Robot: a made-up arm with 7 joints.
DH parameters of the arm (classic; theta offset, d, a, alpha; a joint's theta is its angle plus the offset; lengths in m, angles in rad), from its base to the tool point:
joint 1: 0 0.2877 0.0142 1.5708
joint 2: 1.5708 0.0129 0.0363 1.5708
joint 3: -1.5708 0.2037 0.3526 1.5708
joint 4: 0 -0.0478 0.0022 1.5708
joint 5: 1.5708 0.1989 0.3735 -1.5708
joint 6: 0 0.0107 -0.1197 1.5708
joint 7: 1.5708 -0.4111 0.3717 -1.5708
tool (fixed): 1.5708 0.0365 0 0
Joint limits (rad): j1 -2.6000..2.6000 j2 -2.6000..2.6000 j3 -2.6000..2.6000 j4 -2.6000..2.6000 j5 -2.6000..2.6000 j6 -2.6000..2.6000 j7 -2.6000..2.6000
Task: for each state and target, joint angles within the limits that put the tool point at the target. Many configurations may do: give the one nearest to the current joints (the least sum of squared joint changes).
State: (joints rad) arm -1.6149 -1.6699 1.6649 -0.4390 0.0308 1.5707 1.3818
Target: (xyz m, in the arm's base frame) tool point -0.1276 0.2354 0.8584
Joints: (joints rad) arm -1.6873 -0.6856 2.0487 -0.0924 -0.0004 1.7215 1.5233
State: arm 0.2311 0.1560 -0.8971 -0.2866 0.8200 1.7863 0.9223
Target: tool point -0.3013 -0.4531 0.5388
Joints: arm 0.2808 -0.0905 -1.1104 -0.2781 0.7898 2.5162 1.1548
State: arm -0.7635 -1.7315 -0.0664 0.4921 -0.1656 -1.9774 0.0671
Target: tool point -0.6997 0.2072 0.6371
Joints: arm -0.4820 -1.8873 -0.4015 0.4722 -0.1253 -2.0435 0.1128
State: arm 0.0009 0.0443 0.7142 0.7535 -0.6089 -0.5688 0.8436
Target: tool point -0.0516 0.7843 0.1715
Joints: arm 0.7685 0.0202 0.9109 0.6349 -0.6645 -1.0081 0.4797
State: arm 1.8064 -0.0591 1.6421 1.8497 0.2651 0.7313 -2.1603
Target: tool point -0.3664 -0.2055 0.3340
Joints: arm 2.1745 -0.0403 1.2833 1.9137 0.4305 0.3439 -1.9738
